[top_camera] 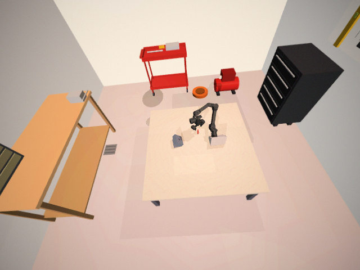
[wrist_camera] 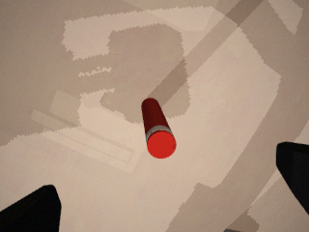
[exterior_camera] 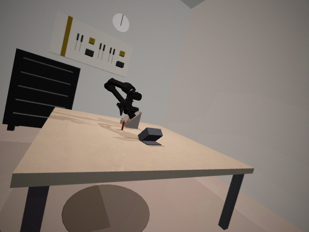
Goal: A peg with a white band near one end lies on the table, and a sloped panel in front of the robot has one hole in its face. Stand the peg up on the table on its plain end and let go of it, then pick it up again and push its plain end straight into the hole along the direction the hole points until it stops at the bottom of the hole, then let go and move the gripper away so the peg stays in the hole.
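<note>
The red peg is 5 cm below my gripper tip. From my gripper tip the other things lie so: sloped panel: 26 cm ahead, 14 cm to the left, 6 cm below.
</note>
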